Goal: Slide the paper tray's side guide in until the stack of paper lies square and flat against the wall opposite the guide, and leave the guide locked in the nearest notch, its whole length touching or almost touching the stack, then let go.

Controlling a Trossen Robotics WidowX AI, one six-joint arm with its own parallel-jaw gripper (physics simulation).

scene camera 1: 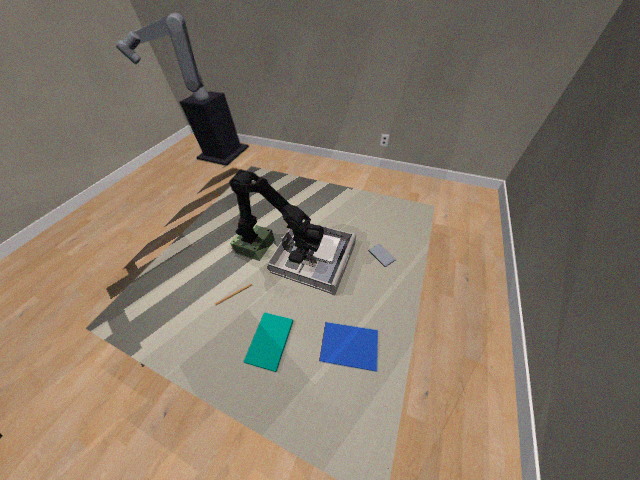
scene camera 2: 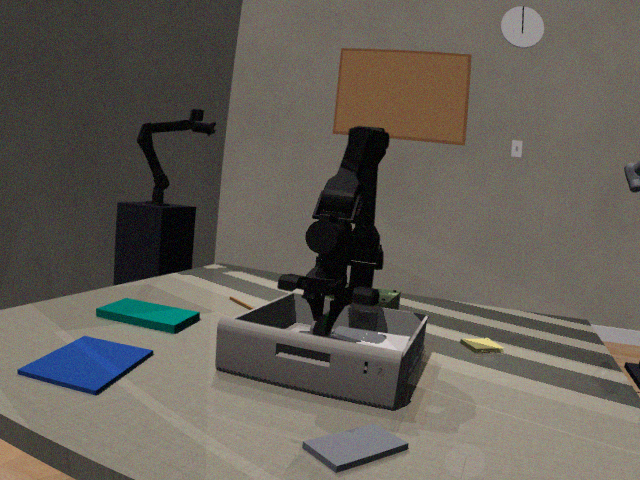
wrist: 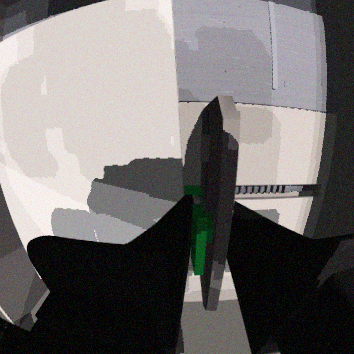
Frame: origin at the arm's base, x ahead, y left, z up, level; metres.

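Where they show: gripper, between the fingertips: [scene camera 1: 306, 256] [scene camera 2: 322, 333] [wrist: 203, 201]; arm's base, origin of its link: [scene camera 1: 249, 237].
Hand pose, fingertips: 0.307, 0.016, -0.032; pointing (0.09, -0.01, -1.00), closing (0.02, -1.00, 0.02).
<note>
Things, the pixels of their centre, and the offset from my fingertips, as dx, dy, dz. "*": a spot on its surface instead.
- grey paper tray, middle of its body: [wrist: 148, 157] [scene camera 2: 333, 338] [scene camera 1: 313, 253] +0.026, +0.032, +0.002
- paper, middle of its body: [wrist: 77, 170] [scene camera 2: 363, 351] [scene camera 1: 316, 246] +0.014, +0.088, -0.015
- side guide, middle of its body: [wrist: 194, 208] [scene camera 2: 325, 333] [scene camera 1: 305, 255] -0.005, +0.005, +0.000
- notch row, a spot on its surface: [wrist: 260, 190] * -0.007, -0.055, -0.037
- teal block, middle of its body: [scene camera 2: 148, 314] [scene camera 1: 269, 340] +0.024, -0.398, -0.037
- blue sheet, middle of its body: [scene camera 2: 89, 361] [scene camera 1: 349, 345] +0.321, -0.294, -0.042
- grey slab, middle of its body: [scene camera 2: 356, 446] [scene camera 1: 381, 254] +0.333, +0.172, -0.041
- orange stick, middle of its body: [scene camera 2: 246, 306] [scene camera 1: 233, 294] -0.237, -0.285, -0.042
- yellow pad, middle of its body: [scene camera 2: 482, 345] -0.257, +0.301, -0.040
The grey paper tray [scene camera 1: 272, 268] [scene camera 2: 310, 372] stands before the arm. The white stack of paper [scene camera 1: 330, 246] [scene camera 2: 397, 342] [wrist: 100, 100] lies in it; its right edge in the wrist view leans slightly. My gripper [scene camera 1: 309, 259] [scene camera 2: 322, 324] [wrist: 203, 201] is down inside the tray, shut on the side guide [wrist: 217, 200], a dark upright plate, with its green latch [wrist: 201, 250] at the left finger. The guide stands close to the stack's right edge; contact is not clear. The notch row [wrist: 260, 190] shows right of the guide. The stack's far edge at the opposite wall is unclear.
A teal block [scene camera 1: 268, 342] [scene camera 2: 147, 314], a blue sheet [scene camera 1: 349, 346] [scene camera 2: 87, 364], a grey slab [scene camera 1: 382, 255] [scene camera 2: 356, 446], an orange stick [scene camera 1: 233, 294] [scene camera 2: 240, 303] and a yellow pad [scene camera 2: 481, 345] lie around the tray. The arm's green base [scene camera 1: 253, 245] is behind it.
</note>
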